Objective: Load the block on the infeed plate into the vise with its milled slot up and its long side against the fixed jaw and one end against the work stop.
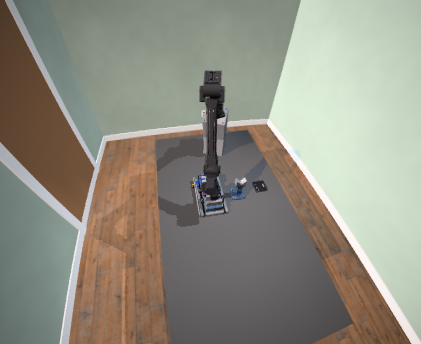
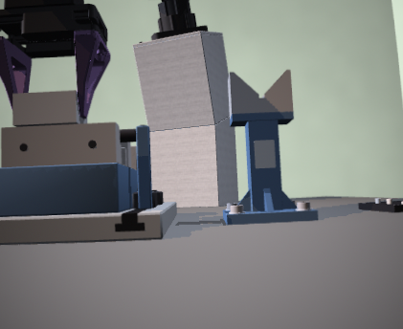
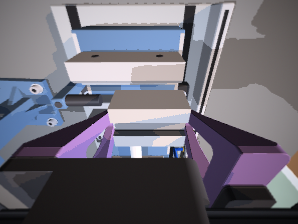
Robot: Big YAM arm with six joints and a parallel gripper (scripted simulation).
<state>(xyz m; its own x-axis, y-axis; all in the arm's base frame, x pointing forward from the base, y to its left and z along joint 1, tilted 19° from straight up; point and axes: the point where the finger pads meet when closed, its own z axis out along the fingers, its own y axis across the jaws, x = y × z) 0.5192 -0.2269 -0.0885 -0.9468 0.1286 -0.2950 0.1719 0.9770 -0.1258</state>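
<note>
The fixed jaw is 4 cm below my hand, 3 cm ahead of it and 1 cm to the left of it. Round my hand: dark work stop rod (7 cm to the left, 3 cm below, 1 cm ahead); moving jaw (4 cm below, 3 cm to the left, 3 cm behind); part (right at my hand).
</note>
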